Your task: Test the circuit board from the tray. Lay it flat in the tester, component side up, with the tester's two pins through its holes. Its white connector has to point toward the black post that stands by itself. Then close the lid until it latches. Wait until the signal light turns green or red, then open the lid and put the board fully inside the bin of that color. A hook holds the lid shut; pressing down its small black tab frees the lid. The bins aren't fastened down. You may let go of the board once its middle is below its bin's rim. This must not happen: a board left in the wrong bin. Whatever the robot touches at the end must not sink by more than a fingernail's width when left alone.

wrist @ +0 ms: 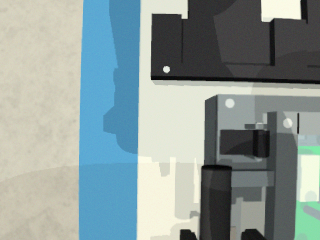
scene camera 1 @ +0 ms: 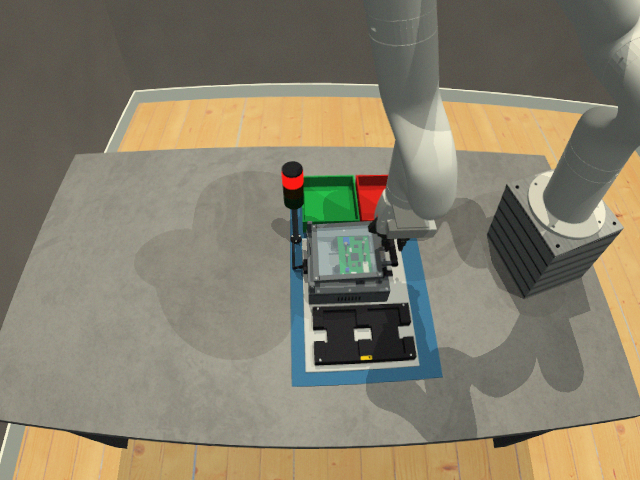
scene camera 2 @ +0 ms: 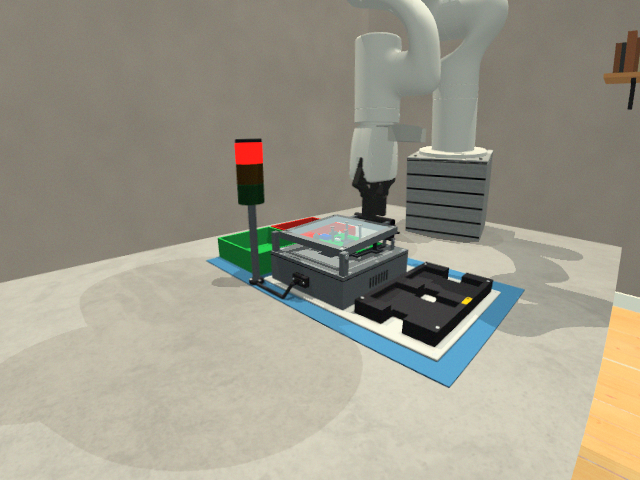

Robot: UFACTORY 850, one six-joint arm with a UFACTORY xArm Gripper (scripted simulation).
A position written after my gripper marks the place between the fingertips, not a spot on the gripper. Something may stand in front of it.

Note:
I see my gripper (scene camera 2: 373,216), a green bin (scene camera 1: 327,199), a red bin (scene camera 1: 371,186), a tester lid (scene camera 1: 342,252) and a black latch block (wrist: 232,142).
The green bin also shows in scene camera 2 (scene camera 2: 235,248). My gripper is seen too in scene camera 1 (scene camera 1: 392,246). The tester lid is seen too in scene camera 2 (scene camera 2: 336,233). The wrist view does not show the green bin: it is out of frame. The wrist view misses the red bin: it is out of frame.

